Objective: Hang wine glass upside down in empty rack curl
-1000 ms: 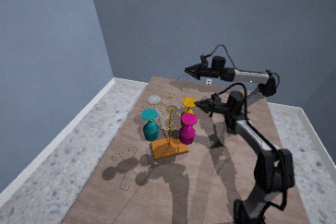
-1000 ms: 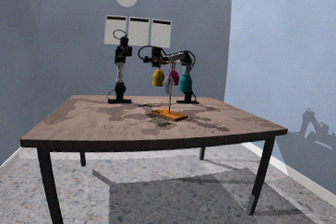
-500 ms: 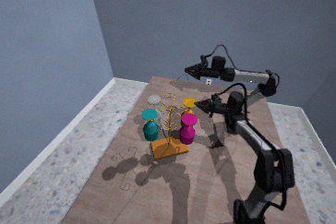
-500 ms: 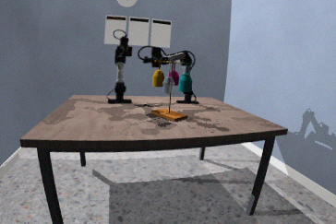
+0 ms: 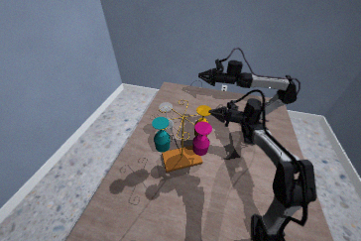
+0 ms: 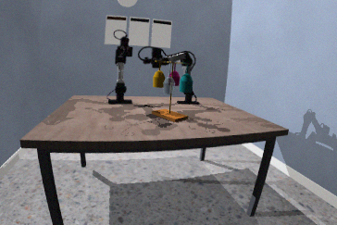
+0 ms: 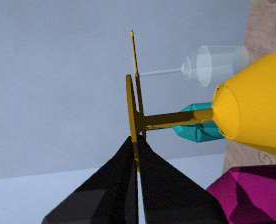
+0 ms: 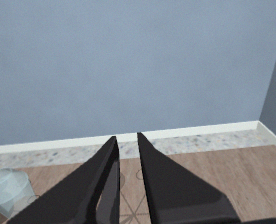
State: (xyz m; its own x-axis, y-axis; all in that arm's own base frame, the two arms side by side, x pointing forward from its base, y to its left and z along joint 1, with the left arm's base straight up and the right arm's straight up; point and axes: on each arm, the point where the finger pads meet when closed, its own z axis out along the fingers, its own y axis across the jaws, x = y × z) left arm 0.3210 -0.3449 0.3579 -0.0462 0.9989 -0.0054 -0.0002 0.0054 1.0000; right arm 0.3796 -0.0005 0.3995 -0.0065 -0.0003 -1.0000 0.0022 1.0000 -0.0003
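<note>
Right now my left hand is 7 cm above the yellow wine glass and 3 cm short of it. Round my left hand: clear glass (22 cm ahead, 8 cm below, 1 cm to the left); magenta glass (11 cm to the left, 7 cm below, 2 cm ahead); wire rack (18 cm below, 12 cm ahead, 6 cm to the left).
</note>
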